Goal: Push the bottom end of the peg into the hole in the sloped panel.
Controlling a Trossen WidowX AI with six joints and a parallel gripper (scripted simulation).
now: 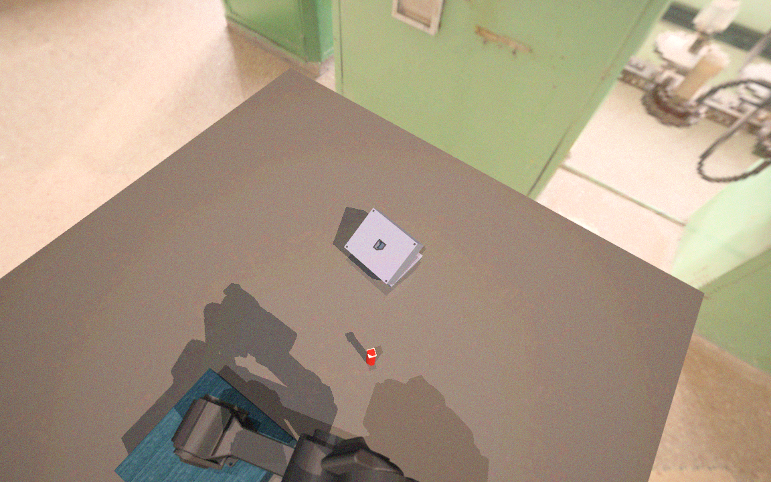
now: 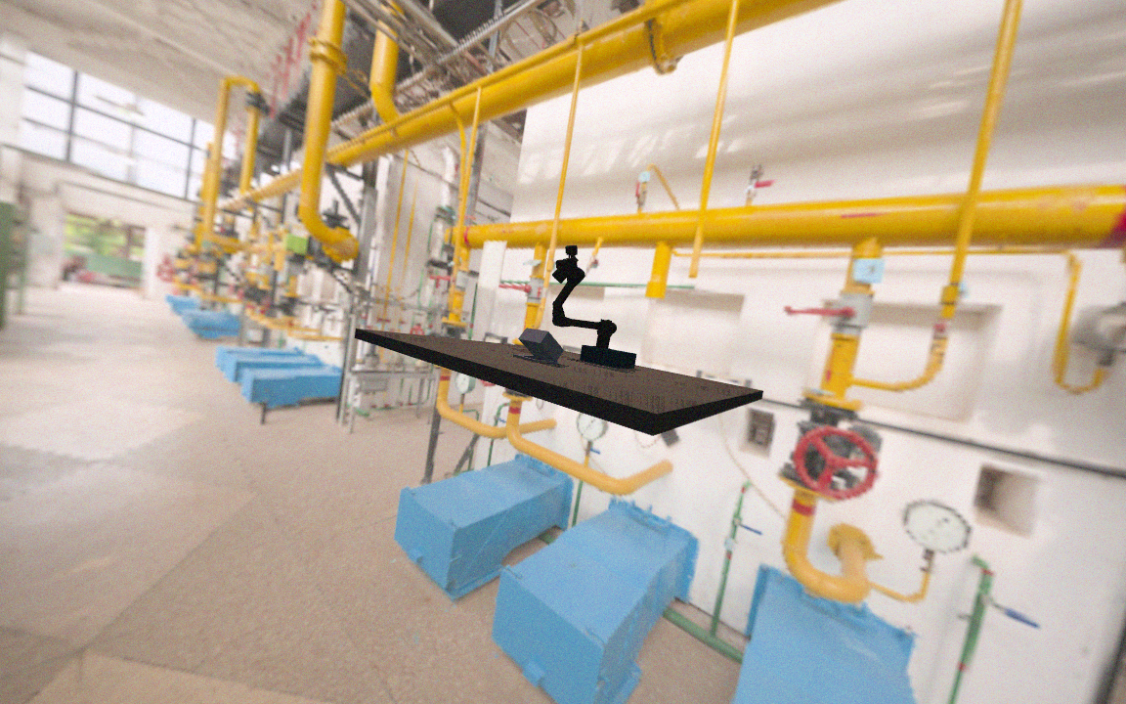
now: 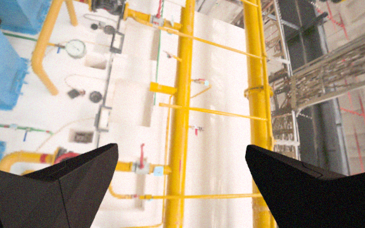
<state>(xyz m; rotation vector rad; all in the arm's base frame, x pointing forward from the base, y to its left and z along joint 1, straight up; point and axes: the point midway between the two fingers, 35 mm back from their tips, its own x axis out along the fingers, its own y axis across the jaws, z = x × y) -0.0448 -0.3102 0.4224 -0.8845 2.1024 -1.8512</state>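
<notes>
Right now my gripper tip is 45 cm above the red square peg, 33 cm short of it and 23 cm to the right of it. Round my gripper tip: sloped panel: 54 cm ahead, 45 cm below, 36 cm to the left.
</notes>
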